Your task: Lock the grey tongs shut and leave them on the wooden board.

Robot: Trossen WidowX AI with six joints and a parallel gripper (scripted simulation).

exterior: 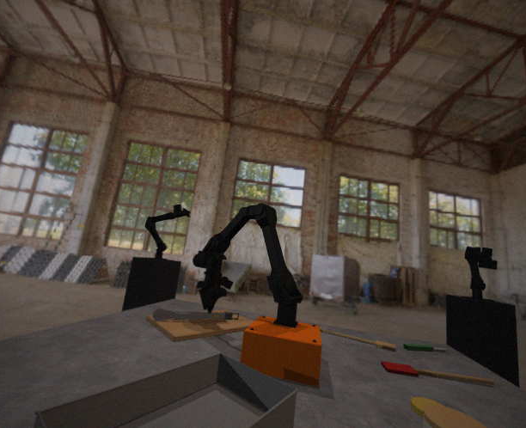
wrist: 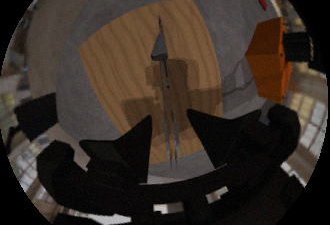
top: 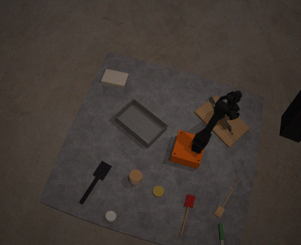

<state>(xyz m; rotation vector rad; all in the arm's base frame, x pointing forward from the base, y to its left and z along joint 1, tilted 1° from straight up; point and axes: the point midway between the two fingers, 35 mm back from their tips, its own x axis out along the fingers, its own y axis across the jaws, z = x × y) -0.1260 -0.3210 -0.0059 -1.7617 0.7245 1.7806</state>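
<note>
The wooden board is 4 cm below my gripper tip. From my gripper tip the other things lie so: red spatula 72 cm to the left, 5 cm ahead, 4 cm below; roasting tin 53 cm ahead, 25 cm to the left, 2 cm below; cream block 84 cm ahead, 5 cm to the right, 3 cm below.
</note>
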